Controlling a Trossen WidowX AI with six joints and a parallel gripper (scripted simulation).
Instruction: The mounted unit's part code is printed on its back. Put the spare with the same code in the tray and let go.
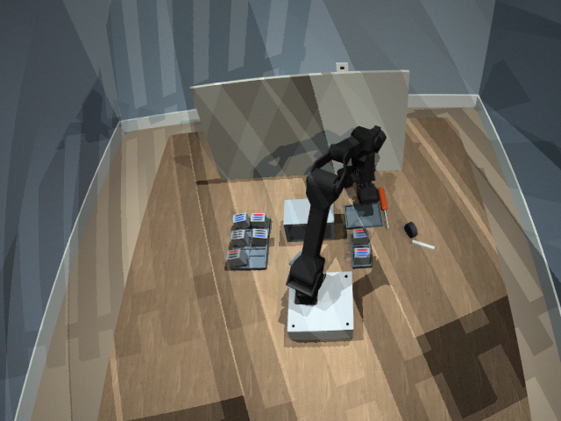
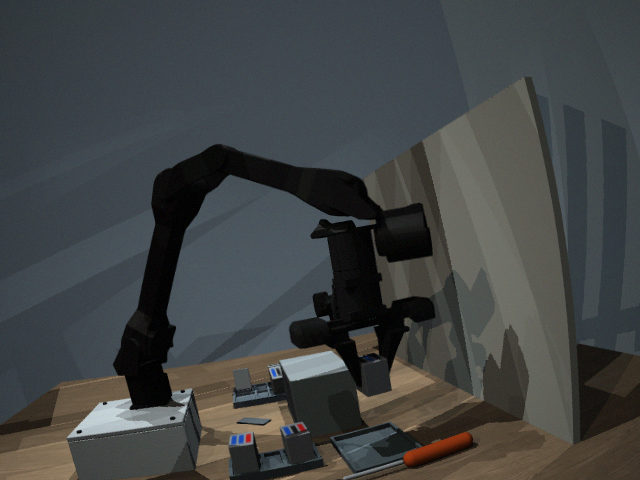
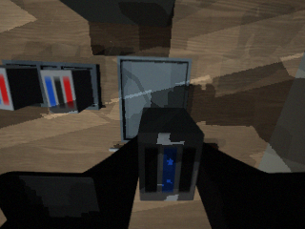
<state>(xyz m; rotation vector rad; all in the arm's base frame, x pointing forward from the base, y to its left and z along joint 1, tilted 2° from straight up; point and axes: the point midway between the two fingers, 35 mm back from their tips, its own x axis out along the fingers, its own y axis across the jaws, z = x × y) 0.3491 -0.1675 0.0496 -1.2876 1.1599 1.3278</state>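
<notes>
The dark tray lies 100 mm below my gripper tip and 10 mm behind it. Round my gripper tip: rack: 150 mm behind, 100 mm below, 10 mm to the left; then black roll: 160 mm to the right, 80 mm below, 80 mm behind; then grey mounted unit: 190 mm to the left, 60 mm behind, 50 mm below.
</notes>
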